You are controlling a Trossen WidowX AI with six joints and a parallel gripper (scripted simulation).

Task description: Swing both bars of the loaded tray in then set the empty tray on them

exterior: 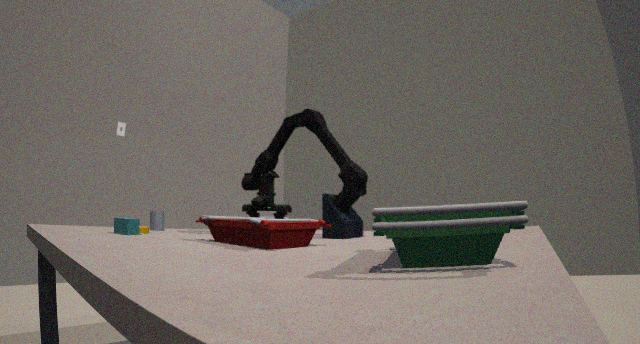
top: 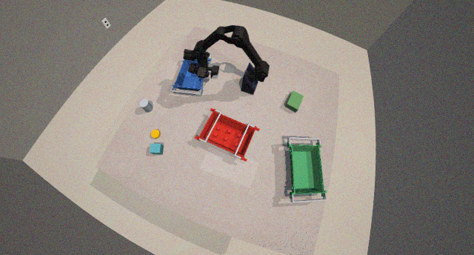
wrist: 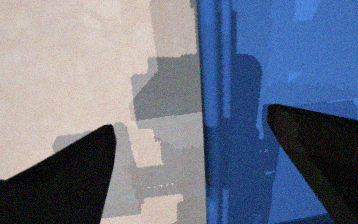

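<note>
The blue tray lies 20 mm ahead of my gripper tip, 80 mm to the right of it and 30 mm above it. Also, from my gripper tip: yellow disc (470 mm ahead, 80 mm to the right); then teal block (540 mm ahead, 20 mm to the right, 10 mm above); then grey cylinder (350 mm ahead, 230 mm to the right, 20 mm above).
</note>
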